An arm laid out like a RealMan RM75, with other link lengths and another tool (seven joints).
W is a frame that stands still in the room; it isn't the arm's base.
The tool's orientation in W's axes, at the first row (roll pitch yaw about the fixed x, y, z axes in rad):
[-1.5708 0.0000 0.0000]
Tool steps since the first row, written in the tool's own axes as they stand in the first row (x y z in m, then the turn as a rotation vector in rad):
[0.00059 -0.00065 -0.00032 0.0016 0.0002 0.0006]
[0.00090 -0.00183 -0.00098 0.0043 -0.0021 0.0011]
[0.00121 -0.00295 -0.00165 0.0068 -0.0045 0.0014]
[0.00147 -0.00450 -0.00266 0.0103 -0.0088 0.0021]
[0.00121 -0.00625 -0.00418 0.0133 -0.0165 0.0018]
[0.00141 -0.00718 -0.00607 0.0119 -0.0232 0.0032]
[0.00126 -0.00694 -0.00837 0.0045 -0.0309 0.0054]
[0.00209 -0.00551 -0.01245 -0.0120 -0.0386 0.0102]
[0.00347 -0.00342 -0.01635 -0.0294 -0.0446 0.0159]
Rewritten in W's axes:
[0.00059 -0.00032 0.00065 0.0016 0.0006 -0.0002]
[0.00090 -0.00098 0.00183 0.0043 0.0011 0.0021]
[0.00121 -0.00165 0.00295 0.0068 0.0014 0.0045]
[0.00147 -0.00266 0.00450 0.0103 0.0021 0.0088]
[0.00121 -0.00418 0.00625 0.0133 0.0018 0.0165]
[0.00141 -0.00607 0.00718 0.0119 0.0032 0.0232]
[0.00126 -0.00837 0.00694 0.0045 0.0054 0.0309]
[0.00209 -0.01245 0.00551 -0.0120 0.0102 0.0386]
[0.00347 -0.01635 0.00342 -0.0294 0.0159 0.0446]

